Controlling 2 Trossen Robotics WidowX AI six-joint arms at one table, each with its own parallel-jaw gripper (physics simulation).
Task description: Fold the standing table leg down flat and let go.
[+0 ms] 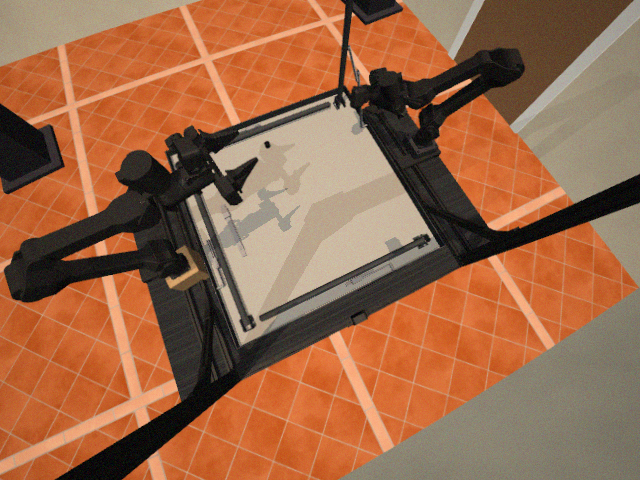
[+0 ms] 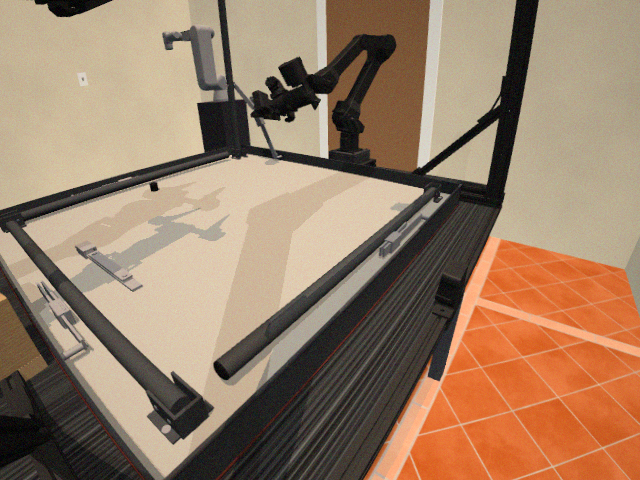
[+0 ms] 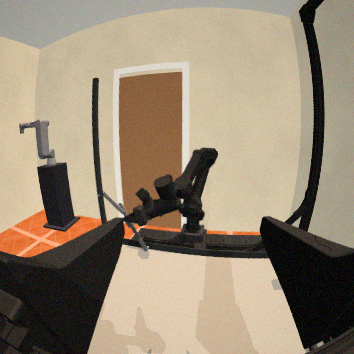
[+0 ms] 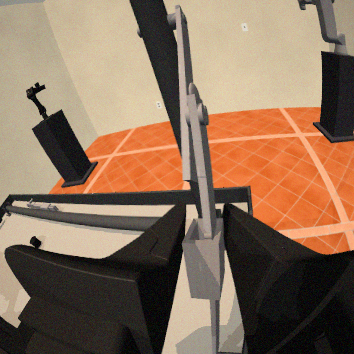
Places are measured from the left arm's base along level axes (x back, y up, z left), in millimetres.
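Where they show: left gripper, fingertip midpoint: (image 1: 247, 144) (image 3: 194, 225); right gripper, fingertip midpoint: (image 1: 355, 86) (image 2: 253, 116) (image 4: 203, 210); left arm's base, link origin: (image 1: 177, 266); right arm's base, link origin: (image 1: 422, 140) (image 2: 349, 150) (image 3: 192, 228).
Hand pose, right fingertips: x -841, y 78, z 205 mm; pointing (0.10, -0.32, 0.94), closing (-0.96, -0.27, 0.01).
Each offset is from my right fingertips to the top centre of the thing. "spot": to the spot under its first point.
The table leg (image 1: 344, 51) (image 2: 229, 67) (image 3: 97, 150) (image 4: 161, 65) stands upright at the back corner of the upturned table. Its grey hinged brace @(spot: dy -84, dx +4, dz -65 mm) (image 1: 361, 116) (image 2: 266, 135) (image 4: 202, 265) slants from the leg to the table edge. My right gripper (image 1: 356, 99) (image 2: 253, 110) (image 4: 203, 210) is narrowly open at the brace, with one finger on each side of it; it grips nothing that I can tell. My left gripper (image 1: 247, 146) is wide open and empty, above the left part of the tabletop, far from the standing leg.
Three legs lie flat: one along the left edge (image 1: 227, 258) (image 2: 93, 310), one along the front (image 1: 341, 279) (image 2: 325, 284), one along the back (image 1: 294, 117) (image 2: 129, 180). A small black cylinder @(dy -115, dx +363, dz +59 mm) (image 1: 266, 144) (image 2: 154, 186) stands on the tabletop. A wooden block (image 1: 187, 273) is beside the left arm's base.
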